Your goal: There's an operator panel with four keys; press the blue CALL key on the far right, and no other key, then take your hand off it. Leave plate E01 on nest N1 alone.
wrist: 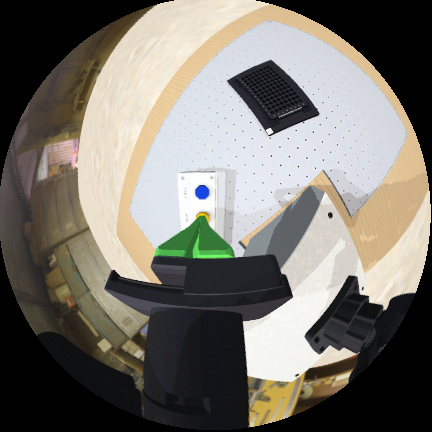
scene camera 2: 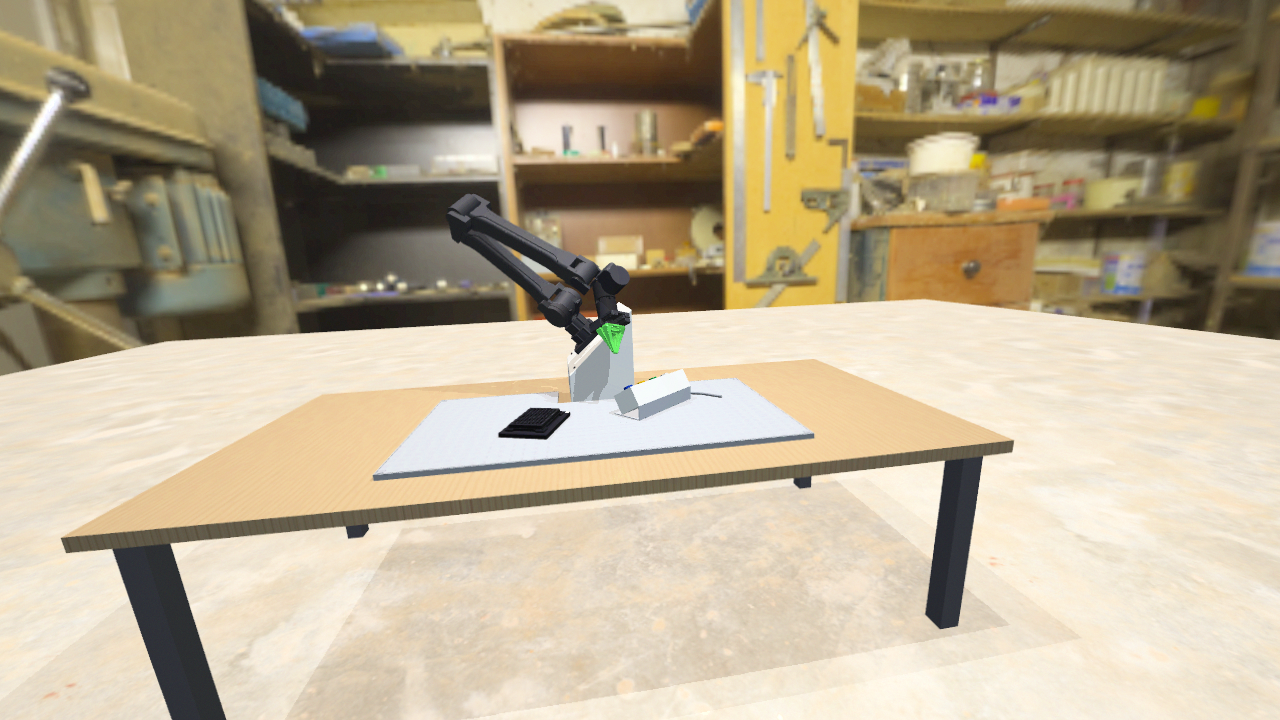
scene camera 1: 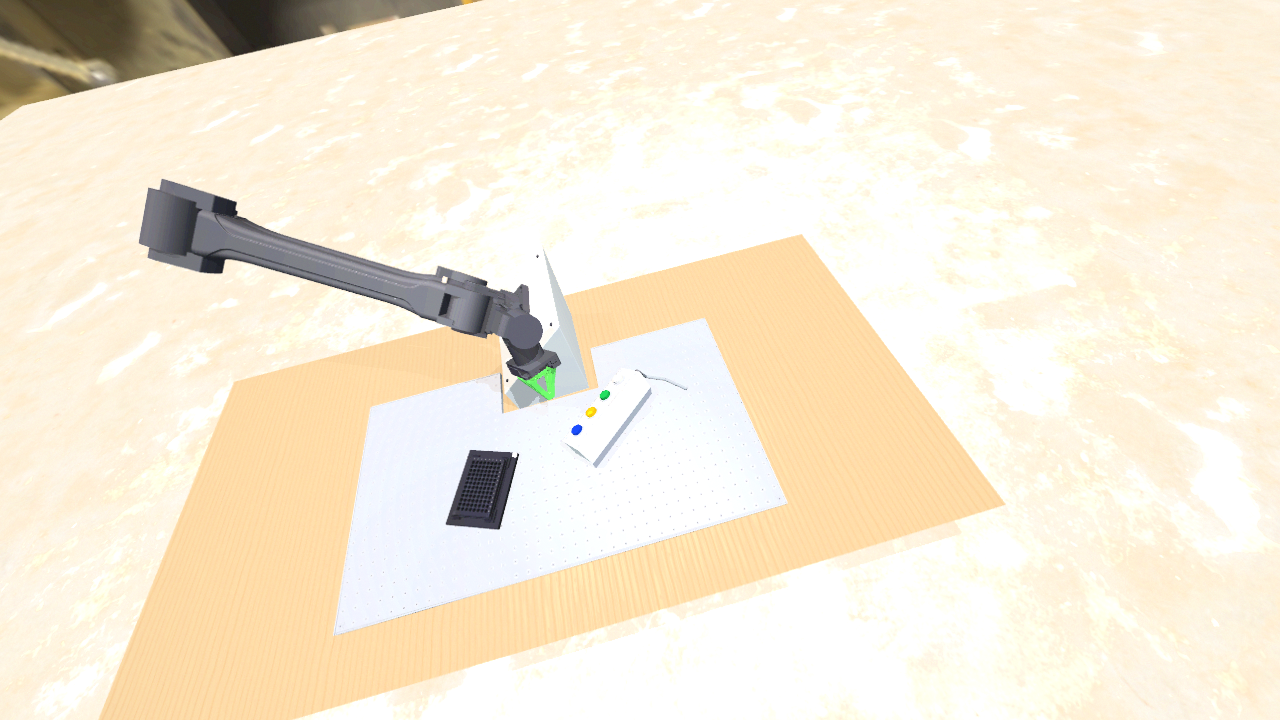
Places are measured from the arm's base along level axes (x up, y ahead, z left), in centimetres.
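Pixels of known places: gripper, fingertip midpoint: [wrist: 202,219] [scene camera 2: 615,353] [scene camera 1: 551,398]; arm's base at its link origin: [wrist: 334,315] [scene camera 2: 591,338].
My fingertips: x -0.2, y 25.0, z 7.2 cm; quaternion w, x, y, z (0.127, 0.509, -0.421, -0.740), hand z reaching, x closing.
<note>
For each thing: its top centre in the pictures, then the offset to it from my fingertips. "pt": a spot on its surface instead. Level surfaces: height alone.
- white operator panel at its top centre: [wrist: 187,230] [scene camera 1: 604,405] [scene camera 2: 653,376] dx -6.6, dy +0.7, dz +9.8 cm
- yellow key at its top centre: [scene camera 1: 590,410] dx -7.6, dy +0.9, dz +6.5 cm
- green key at its top centre: [scene camera 1: 604,393] dx -7.6, dy -2.6, dz +10.0 cm
- white key at its top centre: [scene camera 1: 617,377] dx -7.6, dy -6.2, dz +13.6 cm
- black plate at its top centre: [wrist: 270,86] [scene camera 1: 479,485] [scene camera 2: 535,416] dx -12.4, dy +11.0, dz -20.4 cm
- grey cable at a spot on its surface: [scene camera 2: 707,394] pt dx -14.6, dy -5.6, dz +25.8 cm
- perforated board at its surface level: dx -15.0 cm
- wooden table at its surface level: dx -16.3 cm
The white operator panel [scene camera 1: 617,423] [scene camera 2: 660,396] [wrist: 189,205] stands on the pegboard. Its blue CALL key [scene camera 1: 576,429] [wrist: 202,192] is at one end, beside the yellow key [scene camera 1: 590,411] [wrist: 202,216]; the green key [scene camera 1: 605,394] and a white key [scene camera 1: 619,378] follow. My gripper [scene camera 1: 551,397] [scene camera 2: 614,351] [wrist: 202,219] is shut and empty, in the air above the board and apart from the panel. In the wrist view its green tips overlap the yellow key and hide the keys beyond. The black plate [scene camera 1: 481,486] [scene camera 2: 537,417] [wrist: 272,90] lies on its black nest [scene camera 1: 454,521] [wrist: 310,116].
The white arm mount [scene camera 1: 562,344] [scene camera 2: 613,371] [wrist: 280,320] stands behind the gripper at the board's notch. A grey cable [scene camera 1: 666,383] [scene camera 2: 707,394] leaves the panel's far end. The perforated board [scene camera 1: 716,465] [scene camera 2: 465,452] [wrist: 200,100] lies on the wooden table [scene camera 1: 859,420] [scene camera 2: 895,420].
</note>
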